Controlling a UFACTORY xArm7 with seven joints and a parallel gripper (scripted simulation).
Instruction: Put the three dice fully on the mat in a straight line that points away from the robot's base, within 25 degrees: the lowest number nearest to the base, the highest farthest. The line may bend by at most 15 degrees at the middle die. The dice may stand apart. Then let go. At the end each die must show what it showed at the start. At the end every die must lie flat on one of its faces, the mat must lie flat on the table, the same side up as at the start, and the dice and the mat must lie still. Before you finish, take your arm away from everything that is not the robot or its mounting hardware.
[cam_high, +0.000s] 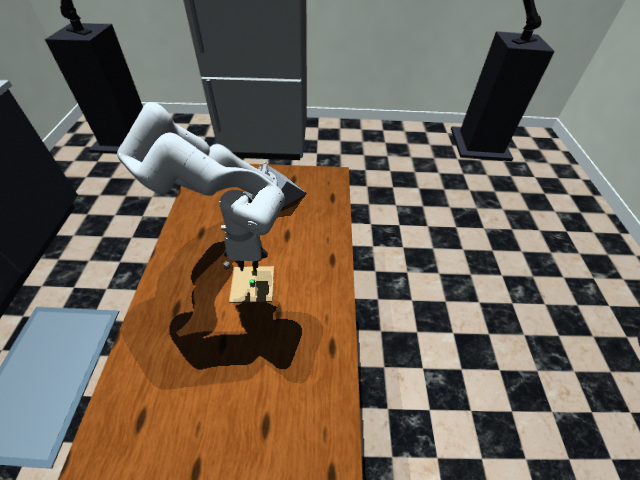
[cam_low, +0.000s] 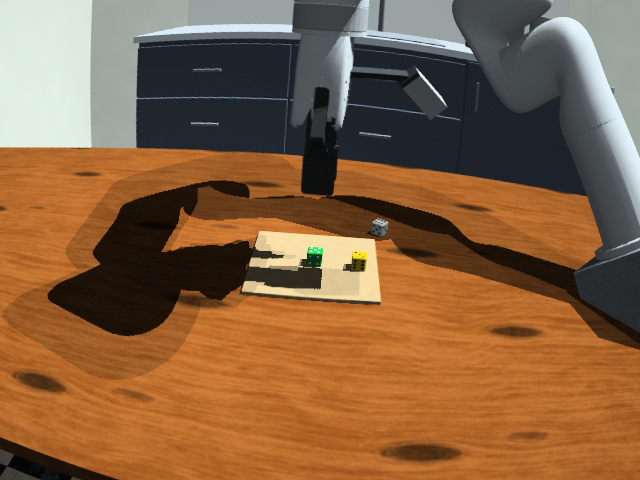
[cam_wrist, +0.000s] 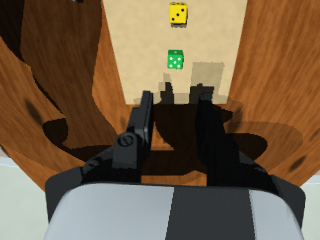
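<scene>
The white die lies 110 mm below my hand, 100 mm to the right of it and 70 mm behind it. Round my hand: yellow die (100 mm below, 50 mm behind); then tan mat (110 mm below); then green die (100 mm below).
</scene>
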